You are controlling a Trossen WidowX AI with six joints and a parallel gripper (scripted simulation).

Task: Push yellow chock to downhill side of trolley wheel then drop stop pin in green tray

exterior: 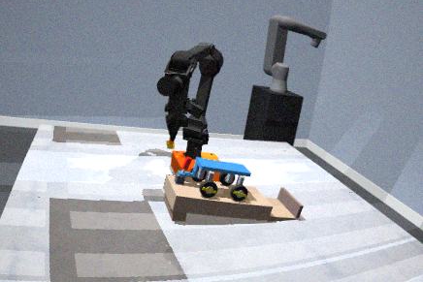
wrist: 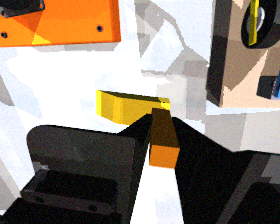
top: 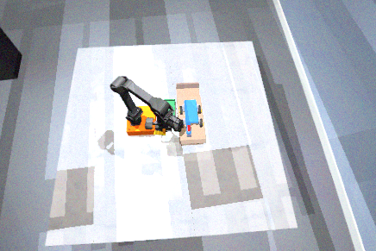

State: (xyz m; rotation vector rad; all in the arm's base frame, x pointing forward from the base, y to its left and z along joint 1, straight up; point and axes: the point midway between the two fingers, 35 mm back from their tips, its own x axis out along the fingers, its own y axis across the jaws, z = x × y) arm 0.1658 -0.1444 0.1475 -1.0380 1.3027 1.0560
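Now: the red-headed stop pin 140 mm ahead of my gripper tip and 40 mm below it. From my gripper tip the other things lie so: blue trolley 160 mm ahead, 110 mm to the left, 60 mm below; tan ramp 160 mm ahead, 130 mm below, 110 mm to the left; yellow chock 20 mm behind, 10 mm below.
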